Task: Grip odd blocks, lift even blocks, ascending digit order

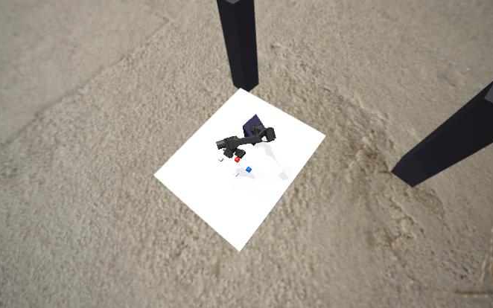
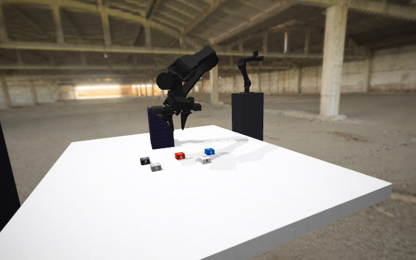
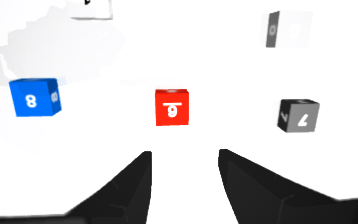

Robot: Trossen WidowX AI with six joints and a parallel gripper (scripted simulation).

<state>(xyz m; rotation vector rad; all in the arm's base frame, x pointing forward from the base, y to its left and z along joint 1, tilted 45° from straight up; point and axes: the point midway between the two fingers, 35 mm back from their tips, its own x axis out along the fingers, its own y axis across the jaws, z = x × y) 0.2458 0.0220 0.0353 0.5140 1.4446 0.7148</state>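
Right now the black block is 13 cm to the right of my gripper tip and 10 cm below it. Also, from my gripper tip: blue block 1 cm behind, 13 cm to the left, 10 cm below; then white block 8 cm ahead, 8 cm to the left, 10 cm below; then red block 10 cm below.
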